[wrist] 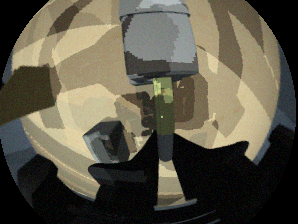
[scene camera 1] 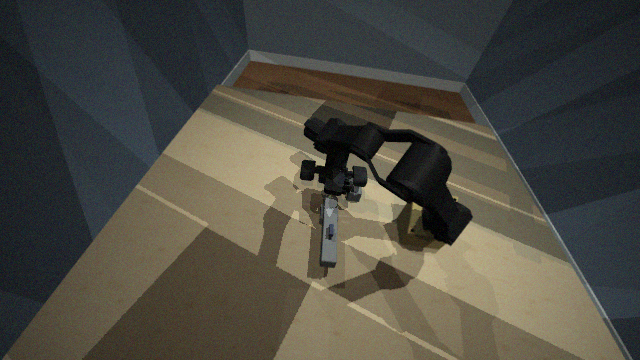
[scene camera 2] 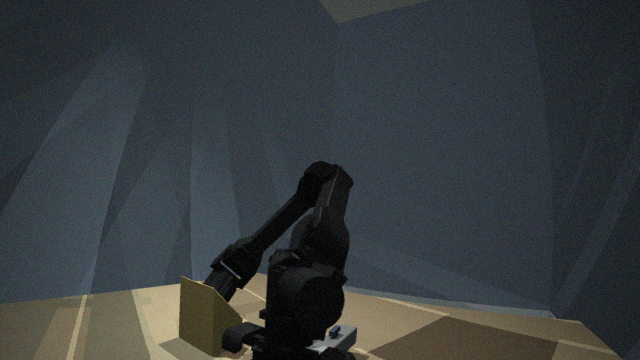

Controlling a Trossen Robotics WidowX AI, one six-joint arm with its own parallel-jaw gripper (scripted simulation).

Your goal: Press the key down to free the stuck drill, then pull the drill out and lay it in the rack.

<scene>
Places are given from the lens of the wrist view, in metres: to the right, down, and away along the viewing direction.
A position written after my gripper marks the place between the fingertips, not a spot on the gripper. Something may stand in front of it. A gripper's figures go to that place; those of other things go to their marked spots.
my gripper (wrist: 160, 132): 0.02, 0.03, 0.10
drill (wrist: 163, 93): 0.01, -0.01, 0.05
small grey rack (wrist: 106, 141): -0.04, 0.03, 0.08
The marked spots on the small grey rack and the drill are 0.07 m apart.
</scene>
